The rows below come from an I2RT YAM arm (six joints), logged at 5 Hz.
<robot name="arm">
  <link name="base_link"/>
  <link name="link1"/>
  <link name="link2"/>
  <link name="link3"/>
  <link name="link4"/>
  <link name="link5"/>
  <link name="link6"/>
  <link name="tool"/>
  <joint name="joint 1" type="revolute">
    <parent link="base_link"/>
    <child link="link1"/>
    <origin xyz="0 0 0.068" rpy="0 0 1.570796"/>
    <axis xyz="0 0 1"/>
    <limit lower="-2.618" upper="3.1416"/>
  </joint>
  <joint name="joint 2" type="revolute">
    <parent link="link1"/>
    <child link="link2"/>
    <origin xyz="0.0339 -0.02 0.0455" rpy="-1.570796 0 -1.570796"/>
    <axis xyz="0 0 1"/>
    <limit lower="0" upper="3.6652"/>
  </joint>
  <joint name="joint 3" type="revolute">
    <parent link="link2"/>
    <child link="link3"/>
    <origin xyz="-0.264 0 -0.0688" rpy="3.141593 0 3.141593"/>
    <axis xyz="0 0 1"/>
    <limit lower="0" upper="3.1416"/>
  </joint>
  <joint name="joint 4" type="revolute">
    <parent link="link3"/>
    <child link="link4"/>
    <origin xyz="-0.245 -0.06 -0.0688" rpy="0 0 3.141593"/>
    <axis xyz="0 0 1"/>
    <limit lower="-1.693" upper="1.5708"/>
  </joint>
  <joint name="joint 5" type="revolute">
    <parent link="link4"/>
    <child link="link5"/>
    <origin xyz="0.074 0.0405 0.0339" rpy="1.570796 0 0"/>
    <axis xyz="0 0 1"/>
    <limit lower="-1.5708" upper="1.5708"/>
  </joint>
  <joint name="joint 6" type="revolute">
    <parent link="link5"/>
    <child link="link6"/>
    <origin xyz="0.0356 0 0.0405" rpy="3.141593 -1.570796 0"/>
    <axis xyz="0 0 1"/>
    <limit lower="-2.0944" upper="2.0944"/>
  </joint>
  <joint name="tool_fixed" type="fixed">
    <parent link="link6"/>
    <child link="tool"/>
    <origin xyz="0 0 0"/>
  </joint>
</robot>
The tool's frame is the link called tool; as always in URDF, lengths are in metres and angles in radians.
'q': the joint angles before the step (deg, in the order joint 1, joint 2, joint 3, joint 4, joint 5, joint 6). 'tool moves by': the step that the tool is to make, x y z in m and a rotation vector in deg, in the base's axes. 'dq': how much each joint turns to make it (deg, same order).
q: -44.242 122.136 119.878 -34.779 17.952 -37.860
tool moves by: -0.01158 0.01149 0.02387 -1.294 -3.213 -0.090
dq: -0.033 -4.362 -2.141 0.633 -0.719 1.157
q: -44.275 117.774 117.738 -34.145 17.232 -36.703
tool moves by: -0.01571 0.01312 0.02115 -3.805 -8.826 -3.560
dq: -0.106 -6.727 -7.630 8.361 1.231 4.954
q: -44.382 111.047 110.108 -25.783 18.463 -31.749
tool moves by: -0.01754 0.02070 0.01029 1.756 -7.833 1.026
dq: 0.037 -6.973 -7.833 3.552 -3.782 5.902
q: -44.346 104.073 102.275 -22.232 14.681 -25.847
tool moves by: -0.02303 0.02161 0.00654 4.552 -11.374 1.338
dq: -0.630 -7.783 -8.855 3.997 -6.139 9.812
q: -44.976 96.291 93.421 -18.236 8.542 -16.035
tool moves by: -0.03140 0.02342 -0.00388 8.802 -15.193 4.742
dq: -2.092 -9.381 -12.042 6.310 -12.121 13.827
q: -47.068 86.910 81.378 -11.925 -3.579 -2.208
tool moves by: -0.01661 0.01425 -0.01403 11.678 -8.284 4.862
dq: -1.499 -4.655 -6.915 0.909 -10.423 11.429
